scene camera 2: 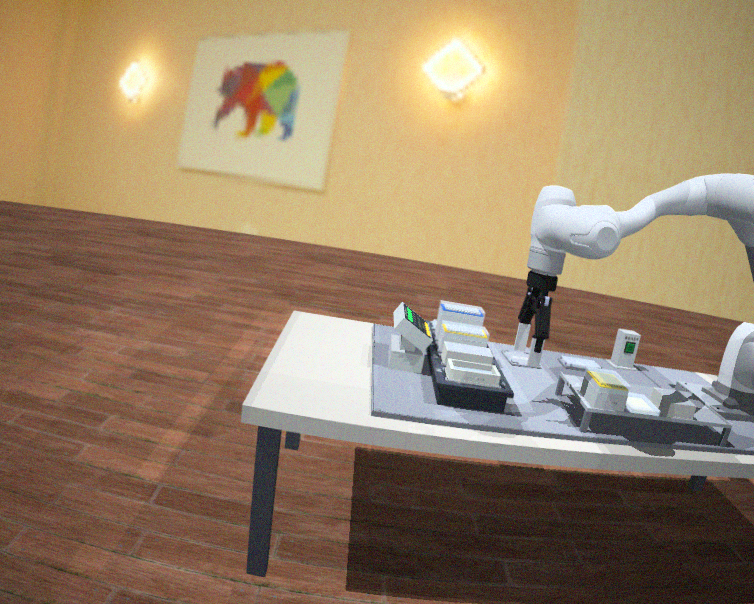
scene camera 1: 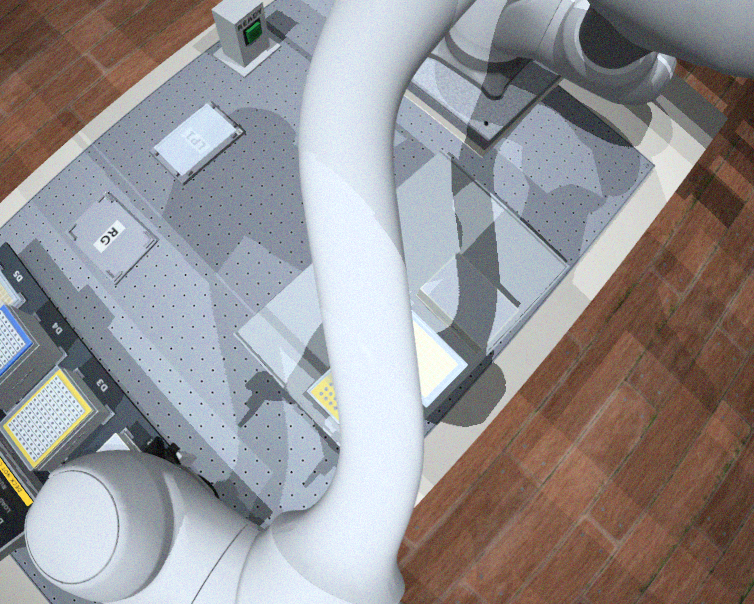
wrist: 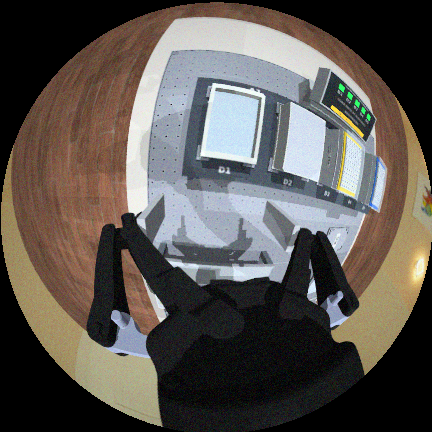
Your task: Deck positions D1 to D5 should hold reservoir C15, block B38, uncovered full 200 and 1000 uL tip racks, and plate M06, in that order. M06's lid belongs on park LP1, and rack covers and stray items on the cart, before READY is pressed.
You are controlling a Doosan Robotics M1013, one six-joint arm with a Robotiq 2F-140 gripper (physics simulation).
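Places are measured from the arm's base along level axes (x ahead, y left, z up), in centimetres.
Where they show: gripper, fingertip midpoint: (scene camera 2: pixel 525 357) (scene camera 1: pixel 224 500) (wrist: pixel 216 207); arm's base at its link origin: (scene camera 2: pixel 732 401) (scene camera 1: pixel 482 50).
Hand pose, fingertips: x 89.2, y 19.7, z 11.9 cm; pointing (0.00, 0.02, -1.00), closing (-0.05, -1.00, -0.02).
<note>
Things, the pixels of their top centre, and the offset from my fingertips. "*": a spot on its surface instead.
- white-framed reservoir at its top centre: (wrist: pixel 234 119) (scene camera 2: pixel 473 367) dx +12.0, dy -2.5, dz -4.7 cm
- white-topped block at its top centre: (wrist: pixel 307 141) (scene camera 2: pixel 468 349) dx +10.9, dy -14.9, dz -3.7 cm
- yellow-edged tip rack at its top centre: (scene camera 1: pixel 42 417) (wrist: pixel 354 166) (scene camera 2: pixel 465 327) dx +9.8, dy -27.2, dz -0.8 cm
- blue-edged rack at its top centre: (wrist: pixel 380 186) (scene camera 2: pixel 462 306) dx +8.7, dy -39.6, dz +2.5 cm
- cream plate at a spot on its surface: (scene camera 1: pixel 6 293) * dx +2.5, dy -49.7, dz -6.6 cm
- pale translucent lid-like panel at its top centre: (scene camera 1: pixel 194 138) (scene camera 2: pixel 581 361) (wrist: pixel 316 283) dx -38.9, dy -47.4, dz -11.9 cm
- yellow-dotted item at its top centre: (scene camera 1: pixel 364 403) (scene camera 2: pixel 607 380) dx -21.7, dy +5.7, dz -1.6 cm
- cream-topped item at its top centre: (scene camera 1: pixel 416 354) (scene camera 2: pixel 638 400) dx -32.5, dy +6.8, dz -6.0 cm
- grey box at its top centre: (scene camera 1: pixel 470 299) (scene camera 2: pixel 674 396) dx -43.2, dy +8.0, dz -3.5 cm
- READY box at its top centre: (scene camera 1: pixel 236 5) (scene camera 2: pixel 629 332) dx -59.9, dy -55.2, dz -0.7 cm
- RG nest at its top centre: (scene camera 1: pixel 108 235) (scene camera 2: pixel 521 356) (wrist: pixel 336 241) dx -16.0, dy -46.3, dz -12.3 cm
- status panel at a spot on its surface: (wrist: pixel 348 102) * dx +24.4, dy -26.0, dz -1.0 cm
My gripper (scene camera 2: pixel 528 347) (wrist: pixel 216 207) is open and empty, fingers down over the mat in front of D1 and D2; in scene camera 1 the arm mostly hides it. The white-framed reservoir (wrist: pixel 232 125) (scene camera 2: pixel 473 373) sits on D1. The white-topped block (wrist: pixel 304 142) (scene camera 2: pixel 468 354) is on D2. The yellow-edged tip rack (scene camera 1: pixel 48 418) (wrist: pixel 351 162) is uncovered on D3, and the blue-edged rack (scene camera 1: pixel 9 339) (wrist: pixel 378 184) is uncovered on D4. Part of a cream plate (scene camera 1: pixel 6 293) shows on D5. A pale translucent lid-like panel (scene camera 1: pixel 198 141) lies on LP1, its label showing through.
The walled cart (scene camera 1: pixel 270 352) (scene camera 2: pixel 660 429) holds a yellow-dotted item (scene camera 1: pixel 323 394) (scene camera 2: pixel 605 380), a cream-topped item (scene camera 1: pixel 437 363) and a grey box (scene camera 1: pixel 465 298). The READY box (scene camera 1: pixel 232 40) (scene camera 2: pixel 627 347) stands behind. The RG nest (scene camera 1: pixel 113 237) (wrist: pixel 338 238) is beside the deck. A status panel (wrist: pixel 348 102) shows green lights.
</note>
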